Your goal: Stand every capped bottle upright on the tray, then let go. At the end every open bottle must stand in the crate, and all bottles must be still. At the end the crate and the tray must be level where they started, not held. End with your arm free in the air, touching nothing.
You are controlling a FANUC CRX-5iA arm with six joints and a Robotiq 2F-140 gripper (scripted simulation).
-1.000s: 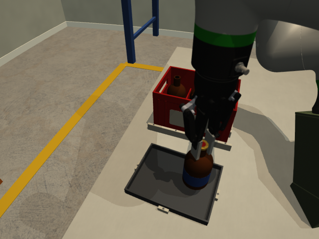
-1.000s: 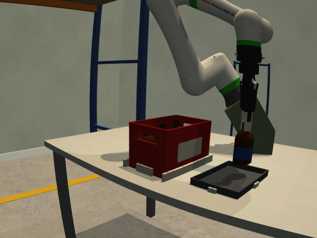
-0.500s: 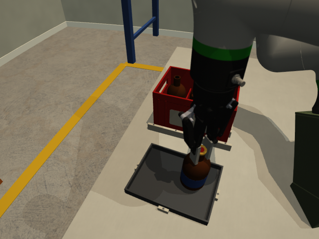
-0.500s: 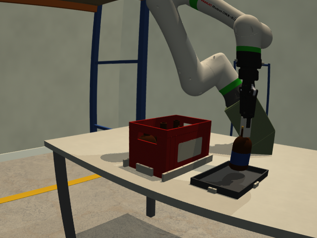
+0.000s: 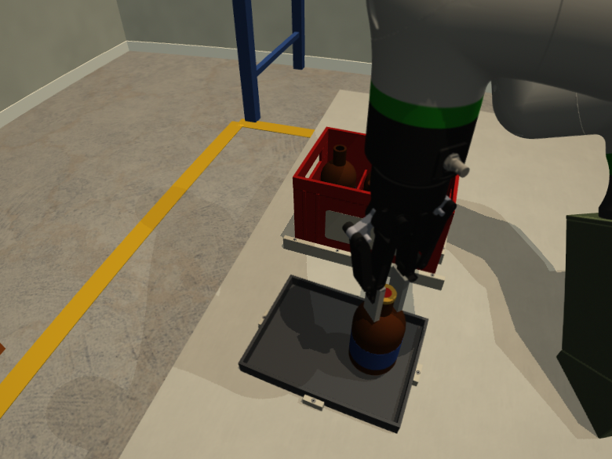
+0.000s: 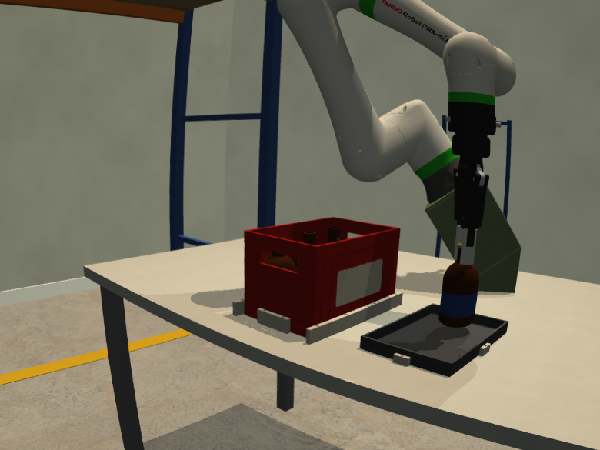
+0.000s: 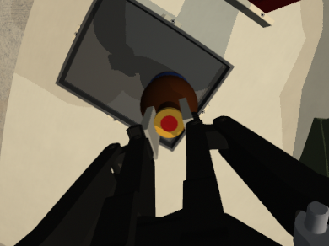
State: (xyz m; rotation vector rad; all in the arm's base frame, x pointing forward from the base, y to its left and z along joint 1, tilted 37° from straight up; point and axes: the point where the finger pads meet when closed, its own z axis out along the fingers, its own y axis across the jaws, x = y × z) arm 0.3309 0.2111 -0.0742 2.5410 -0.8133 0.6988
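Now: the capped bottle 80 mm below my hand. Also, from my hand: red crate: 90 mm ahead, 280 mm to the right, 90 mm below; dark tray: 60 mm ahead, 170 mm below.
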